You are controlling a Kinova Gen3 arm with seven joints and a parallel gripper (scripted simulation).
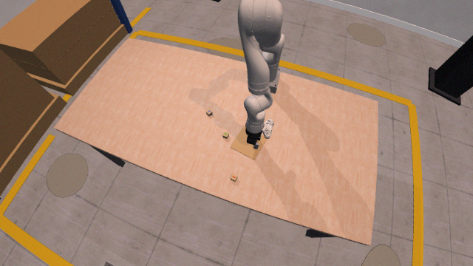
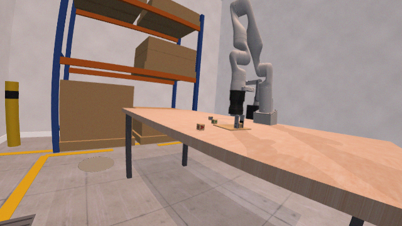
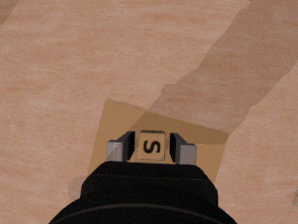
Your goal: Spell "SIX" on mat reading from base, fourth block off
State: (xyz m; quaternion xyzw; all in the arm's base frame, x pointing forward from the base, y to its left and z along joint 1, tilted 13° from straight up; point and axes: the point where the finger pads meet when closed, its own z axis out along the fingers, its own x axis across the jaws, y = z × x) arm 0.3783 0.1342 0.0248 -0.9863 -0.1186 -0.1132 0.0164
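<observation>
Now: the tan mat 1 cm ahead of my hand, 4 cm to the right of it and 2 cm below it. The rest, counted from my hand: block 21 cm ahead, 1 cm to the right, 1 cm below.
</observation>
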